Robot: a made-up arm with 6 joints.
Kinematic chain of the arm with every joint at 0, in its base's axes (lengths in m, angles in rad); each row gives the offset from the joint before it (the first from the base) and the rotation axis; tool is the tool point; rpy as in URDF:
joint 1: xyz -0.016 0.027 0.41 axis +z
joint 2: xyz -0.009 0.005 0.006 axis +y
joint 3: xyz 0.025 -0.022 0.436 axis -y
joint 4: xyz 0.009 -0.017 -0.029 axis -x
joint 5: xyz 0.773 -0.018 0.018 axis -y
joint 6: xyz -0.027 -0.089 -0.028 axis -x
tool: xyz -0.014 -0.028 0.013 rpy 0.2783 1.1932 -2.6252
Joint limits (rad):
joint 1: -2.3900..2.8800
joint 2: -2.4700..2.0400
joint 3: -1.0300..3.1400
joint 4: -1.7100..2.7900
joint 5: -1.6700..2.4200
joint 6: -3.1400..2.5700
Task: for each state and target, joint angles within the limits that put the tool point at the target. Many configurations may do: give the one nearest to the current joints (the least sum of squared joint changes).
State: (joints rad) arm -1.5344 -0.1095 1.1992 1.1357 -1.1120 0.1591
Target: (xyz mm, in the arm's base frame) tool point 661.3 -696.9 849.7
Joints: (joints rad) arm -0.7900 0.5271 0.4705 1.2518 -1.0951 0.1661
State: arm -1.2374 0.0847 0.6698 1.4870 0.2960 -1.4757
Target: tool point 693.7 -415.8 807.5
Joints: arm -0.4658 0.1413 -0.0308 1.5712 0.1706 -1.4854
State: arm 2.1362 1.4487 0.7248 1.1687 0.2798 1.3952
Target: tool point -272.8 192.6 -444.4
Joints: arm 2.7124 1.8001 -0.0089 1.3576 0.2027 1.4225
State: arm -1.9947 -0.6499 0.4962 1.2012 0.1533 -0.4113
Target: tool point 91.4 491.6 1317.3
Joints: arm -2.0064 -1.2689 0.2419 1.1763 0.0879 -0.4084
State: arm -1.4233 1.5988 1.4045 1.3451 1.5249 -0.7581
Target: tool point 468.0 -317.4 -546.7
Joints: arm -0.5080 1.9038 0.4430 1.5349 1.4645 -0.6895
